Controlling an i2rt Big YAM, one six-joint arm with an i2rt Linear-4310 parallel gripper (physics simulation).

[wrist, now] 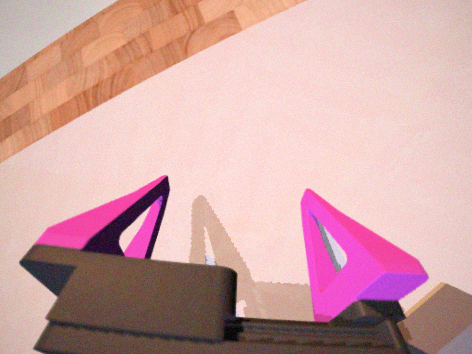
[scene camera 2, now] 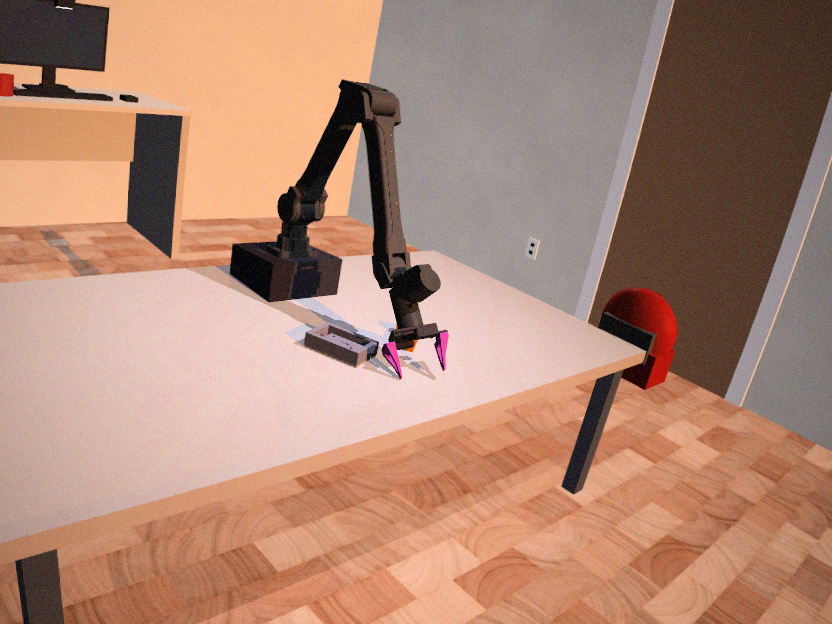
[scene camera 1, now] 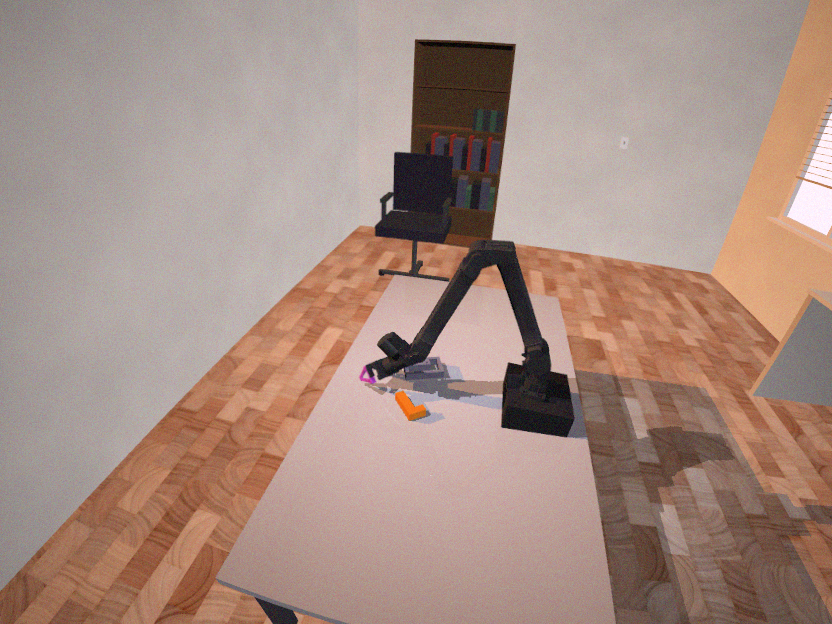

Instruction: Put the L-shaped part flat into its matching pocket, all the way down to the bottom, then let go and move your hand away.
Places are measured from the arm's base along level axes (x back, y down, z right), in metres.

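Where they show: gripper, fingertip midpoint: [wrist: 236, 188] [scene camera 2: 422, 374] [scene camera 1: 369, 374]; arm's base, origin of the base link: [scene camera 2: 292, 253] [scene camera 1: 532, 387].
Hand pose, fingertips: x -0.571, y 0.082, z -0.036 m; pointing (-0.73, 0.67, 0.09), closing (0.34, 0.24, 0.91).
Observation:
Each offset is from my fingertips to the top centre of the thing. Level surfaces: height alone.
The orange L-shaped part {dy -0.014, dx +0.187, dz -0.089 m} [scene camera 1: 406, 405] [scene camera 2: 411, 347] lies on the table, apart from the grey pocket tray. In scene camera 2 it is mostly hidden behind my hand; it does not show in the wrist view. The grey tray {dy -0.020, dx +0.175, dz +0.101 m} [scene camera 1: 430, 374] [scene camera 2: 331, 349] [wrist: 435, 316] sits beside it, open at the top, partly behind my hand in scene camera 1; a corner shows at the lower right of the wrist view. My gripper [scene camera 1: 364, 380] [scene camera 2: 422, 373] [wrist: 236, 188] is open and empty, its magenta fingers wide apart, above the table and off to the side of both part and tray.
The black arm base [scene camera 1: 537, 411] [scene camera 2: 285, 272] stands on the table {dy +0.016 m} [scene camera 1: 430, 510] [scene camera 2: 201, 416] [wrist: 350, 100]. The table's edge runs across the upper left of the wrist view. A black chair [scene camera 1: 421, 182] stands beyond the table's far end.

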